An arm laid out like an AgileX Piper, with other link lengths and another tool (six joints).
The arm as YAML. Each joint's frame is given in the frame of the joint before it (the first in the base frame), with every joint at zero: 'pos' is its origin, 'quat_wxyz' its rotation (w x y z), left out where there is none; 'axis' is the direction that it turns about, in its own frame. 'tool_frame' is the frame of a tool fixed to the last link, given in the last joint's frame.
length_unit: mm
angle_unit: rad
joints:
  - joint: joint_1
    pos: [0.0, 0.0, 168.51]
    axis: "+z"
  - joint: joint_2
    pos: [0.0, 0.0, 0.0]
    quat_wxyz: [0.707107, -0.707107, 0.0, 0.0]
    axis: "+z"
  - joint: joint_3
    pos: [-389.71, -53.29, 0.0]
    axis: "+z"
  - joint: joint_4
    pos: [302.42, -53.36, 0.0]
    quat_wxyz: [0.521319, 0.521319, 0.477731, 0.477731]
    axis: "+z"
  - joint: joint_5
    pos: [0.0, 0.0, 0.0]
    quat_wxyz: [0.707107, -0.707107, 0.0, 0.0]
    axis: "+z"
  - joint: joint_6
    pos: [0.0, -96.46, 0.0]
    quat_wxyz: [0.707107, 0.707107, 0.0, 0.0]
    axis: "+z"
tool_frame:
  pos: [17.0, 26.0, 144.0]
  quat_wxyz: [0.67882, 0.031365, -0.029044, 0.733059]
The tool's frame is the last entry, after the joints.
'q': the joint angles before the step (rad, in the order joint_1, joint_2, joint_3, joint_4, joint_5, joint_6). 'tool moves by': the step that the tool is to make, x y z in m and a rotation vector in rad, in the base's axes. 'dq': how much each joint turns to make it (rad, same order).
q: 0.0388, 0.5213, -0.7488, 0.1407, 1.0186, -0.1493
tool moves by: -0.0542, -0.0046, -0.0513, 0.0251, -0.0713, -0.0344
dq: 0.0003, -0.2756, 0.1715, -0.0181, 0.0262, 0.0515
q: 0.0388, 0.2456, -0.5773, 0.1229, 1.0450, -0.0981
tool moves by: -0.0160, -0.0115, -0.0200, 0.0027, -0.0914, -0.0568
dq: -0.0002, -0.1588, 0.0738, -0.0550, -0.0112, 0.0574
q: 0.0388, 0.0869, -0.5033, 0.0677, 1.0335, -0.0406
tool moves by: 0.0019, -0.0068, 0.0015, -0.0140, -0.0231, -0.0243
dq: 0.0003, -0.0113, 0.0038, -0.0332, -0.0157, 0.0158
